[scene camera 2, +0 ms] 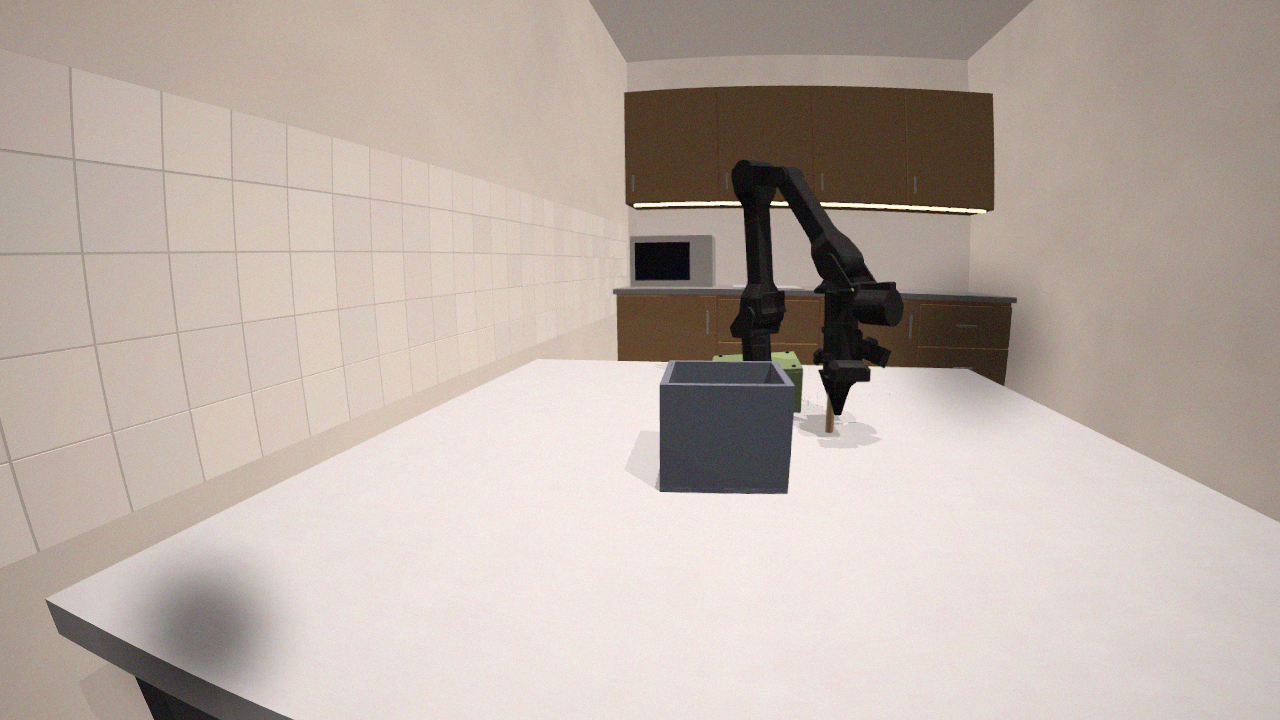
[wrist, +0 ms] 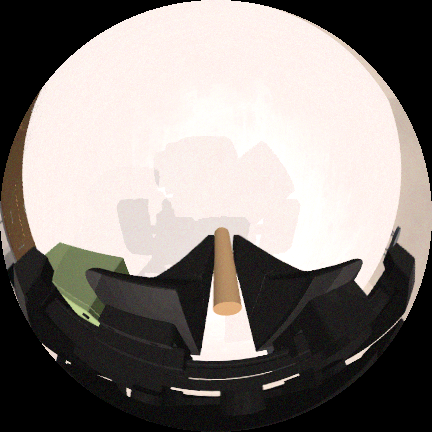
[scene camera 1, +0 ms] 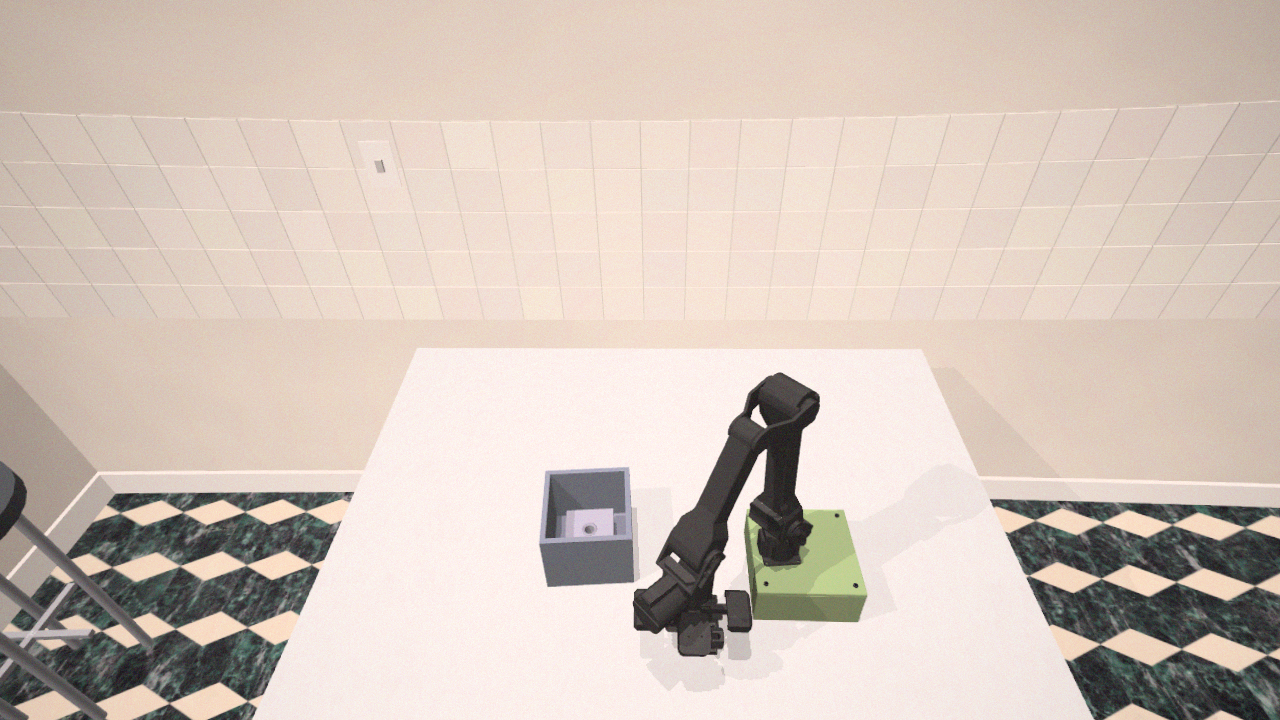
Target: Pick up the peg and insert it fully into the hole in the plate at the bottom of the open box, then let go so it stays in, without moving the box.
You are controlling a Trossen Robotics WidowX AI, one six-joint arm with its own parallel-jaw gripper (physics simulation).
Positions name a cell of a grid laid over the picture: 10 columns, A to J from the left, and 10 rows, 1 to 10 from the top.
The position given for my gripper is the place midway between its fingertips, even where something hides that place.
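Blue-grey box (scene camera 2: F6), (scene camera 1: E8). Pale plate (scene camera 1: E8); scene camera 2 misses it, hidden by the box. Tan peg (wrist: F7); scene camera 1 does not show it, hidden by my gripper. Gripper (scene camera 2: G6), (wrist: F6), (scene camera 1: F9).
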